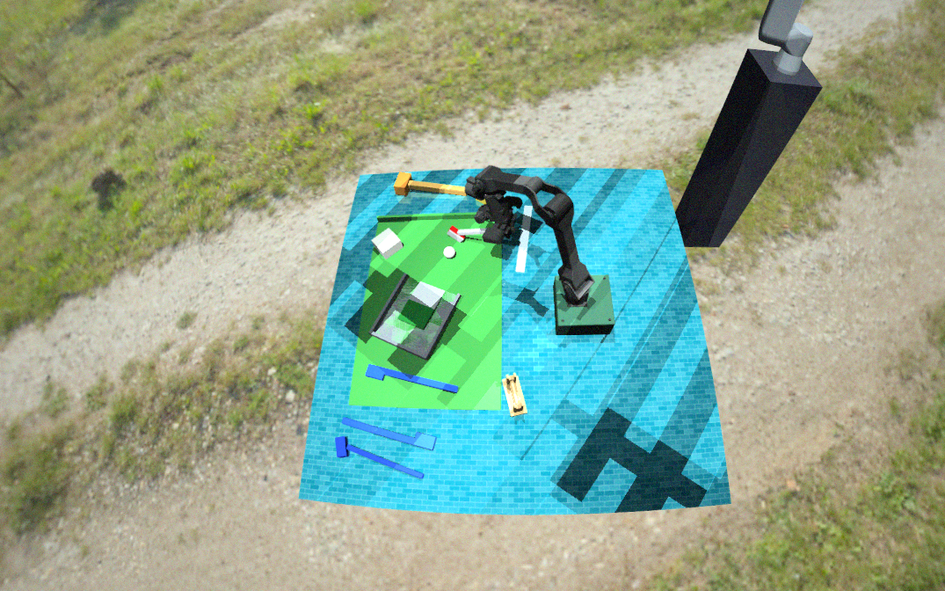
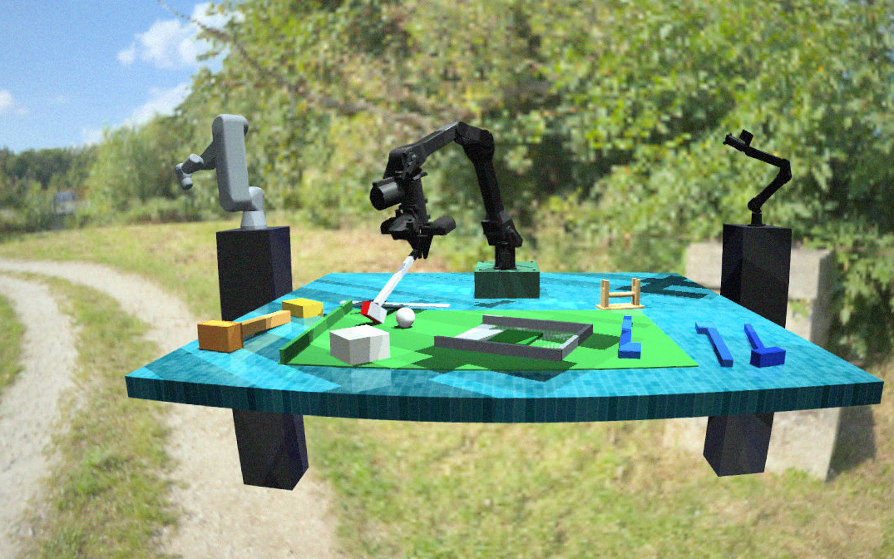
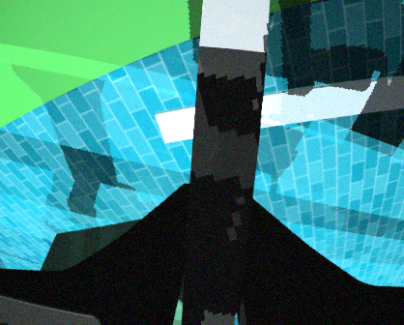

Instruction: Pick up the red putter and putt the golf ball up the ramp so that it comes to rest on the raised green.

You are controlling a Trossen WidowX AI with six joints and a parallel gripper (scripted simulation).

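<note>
Right now the red putter is 11 cm ahead of my gripper tip, 4 cm to the right of it and 4 cm below it. Round my gripper tip: white bar: 6 cm behind, 9 cm to the right, 13 cm below; yellow block: 8 cm ahead, 30 cm to the right, 11 cm below; white golf ball: 21 cm ahead, 1 cm to the right, 10 cm below.
</note>
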